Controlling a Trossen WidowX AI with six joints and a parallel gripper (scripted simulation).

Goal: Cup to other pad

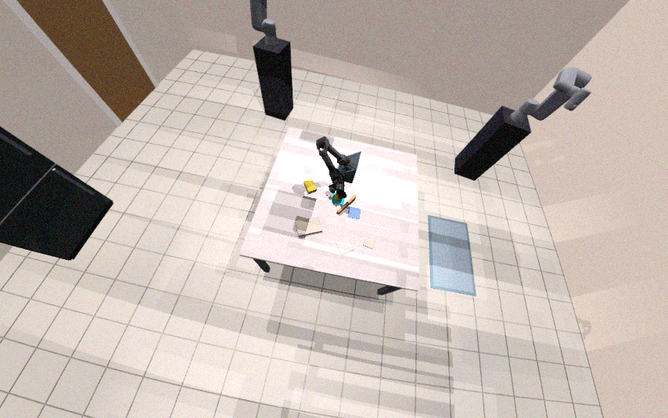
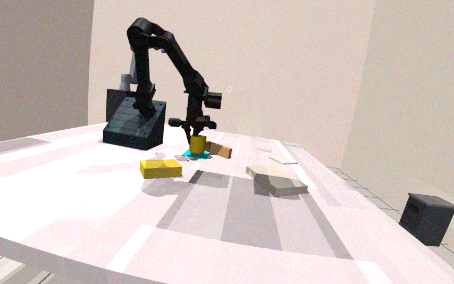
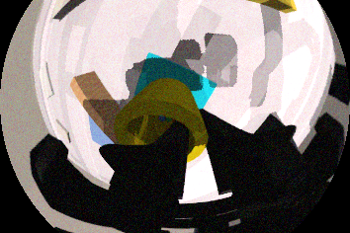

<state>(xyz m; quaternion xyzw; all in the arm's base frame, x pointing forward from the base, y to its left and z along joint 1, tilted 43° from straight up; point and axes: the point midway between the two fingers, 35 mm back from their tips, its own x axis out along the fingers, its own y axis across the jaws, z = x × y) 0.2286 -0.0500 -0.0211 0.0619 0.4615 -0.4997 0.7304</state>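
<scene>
My gripper tip is now 2 cm to the right of the yellow cup and 2 cm short of it. From my gripper tip the other things lie so: light blue pad: 18 cm to the left, 10 cm ahead, 5 cm below; wooden block: 10 cm to the left, 6 cm ahead, 3 cm below; cyan pad: 5 cm below, 2 cm to the left, 2 cm ahead.
</scene>
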